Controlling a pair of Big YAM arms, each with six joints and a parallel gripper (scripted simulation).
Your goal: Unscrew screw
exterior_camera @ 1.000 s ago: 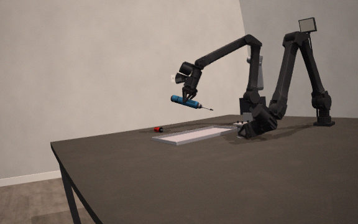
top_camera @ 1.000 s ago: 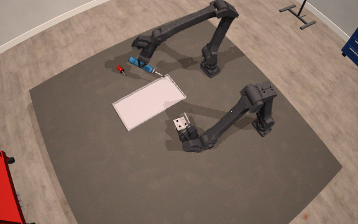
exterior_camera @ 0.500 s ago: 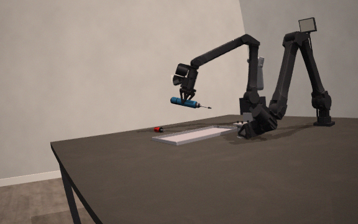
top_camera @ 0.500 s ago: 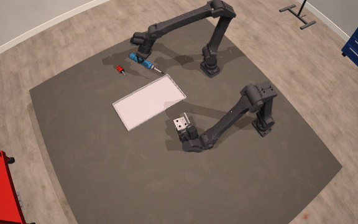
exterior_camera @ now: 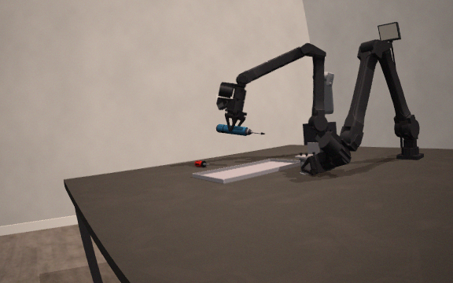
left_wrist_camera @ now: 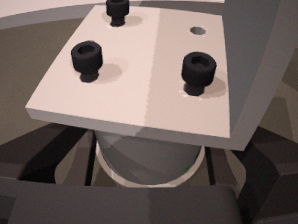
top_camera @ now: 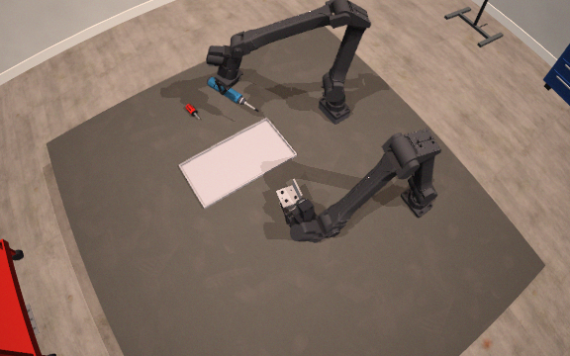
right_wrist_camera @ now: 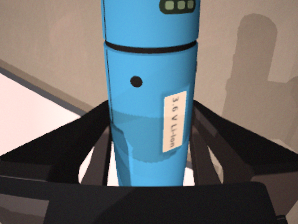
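The white bracket plate lies 5 cm above my left hand. Also, from my left hand: red tool: 9 cm ahead, 58 cm to the right, 1 cm below; flat white tray: 6 cm ahead, 26 cm to the right, 2 cm below.
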